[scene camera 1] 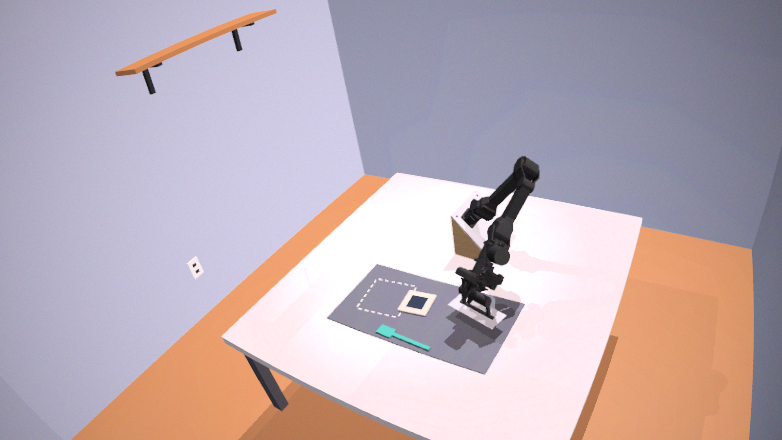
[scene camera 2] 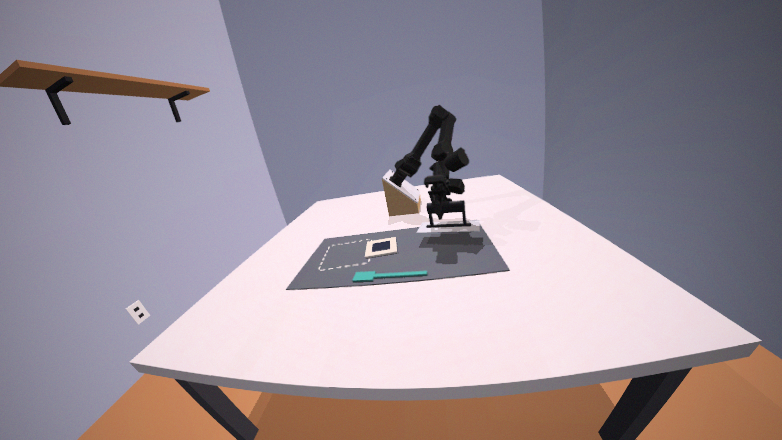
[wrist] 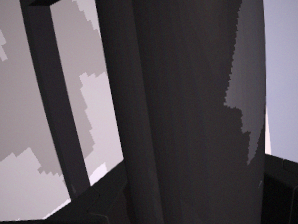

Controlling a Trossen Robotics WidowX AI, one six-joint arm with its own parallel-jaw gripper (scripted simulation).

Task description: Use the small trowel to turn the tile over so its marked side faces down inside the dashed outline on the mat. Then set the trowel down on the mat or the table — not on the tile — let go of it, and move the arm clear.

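The gripper point(scene camera 1: 465, 302) appears in the scene along with a grey mat point(scene camera 1: 454, 337). In the wrist view the gripper point(wrist: 177, 156) is visible too, and scene camera 2 shows both the gripper point(scene camera 2: 438, 217) and the mat point(scene camera 2: 443, 254).
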